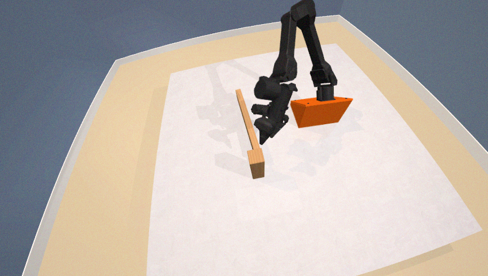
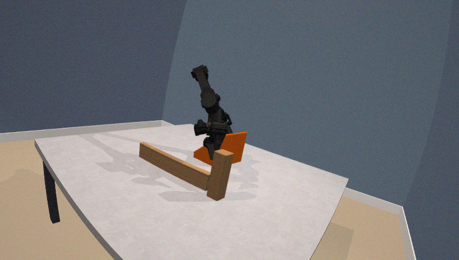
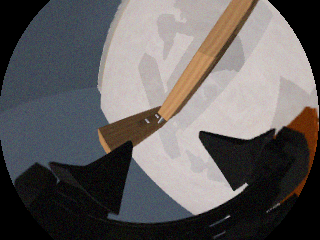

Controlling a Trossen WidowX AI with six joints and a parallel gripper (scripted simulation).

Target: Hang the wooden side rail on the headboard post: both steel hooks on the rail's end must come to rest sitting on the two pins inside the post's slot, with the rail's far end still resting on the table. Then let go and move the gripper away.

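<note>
My gripper tip is now 4 cm short of the headboard post, 8 cm to the right of it and 4 cm above it.
</note>
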